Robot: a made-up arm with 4 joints.
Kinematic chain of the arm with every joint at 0, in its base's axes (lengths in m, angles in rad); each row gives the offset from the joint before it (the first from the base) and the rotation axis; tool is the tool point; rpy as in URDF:
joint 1: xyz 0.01 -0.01 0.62 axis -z
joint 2: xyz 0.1 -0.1 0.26 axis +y
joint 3: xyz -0.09 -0.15 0 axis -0.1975 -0.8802 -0.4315
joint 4: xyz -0.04 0 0.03 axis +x
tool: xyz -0.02 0 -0.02 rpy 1.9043 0.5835 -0.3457
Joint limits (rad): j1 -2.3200..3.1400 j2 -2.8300..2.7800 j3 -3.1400..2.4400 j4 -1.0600..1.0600
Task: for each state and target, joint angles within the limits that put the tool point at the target. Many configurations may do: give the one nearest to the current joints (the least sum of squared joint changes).
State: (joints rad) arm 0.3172 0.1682 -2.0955 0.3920
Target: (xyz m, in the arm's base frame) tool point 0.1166 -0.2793 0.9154
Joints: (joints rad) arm -0.1725 0.1870 -2.2654 -0.1089
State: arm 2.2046 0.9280 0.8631 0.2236
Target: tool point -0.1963 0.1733 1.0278
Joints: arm 2.7815 1.7803 0.2396 -0.0334
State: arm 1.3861 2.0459 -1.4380 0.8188
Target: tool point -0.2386 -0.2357 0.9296
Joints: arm 1.4673 2.1017 -1.3760 0.7759
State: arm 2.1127 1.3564 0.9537 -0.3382
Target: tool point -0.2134 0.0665 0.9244
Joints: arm 1.7825 0.6876 1.1855 -0.4113
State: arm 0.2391 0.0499 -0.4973 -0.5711
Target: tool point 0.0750 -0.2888 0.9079
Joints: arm -0.3102 -0.1390 -0.8085 -0.7724
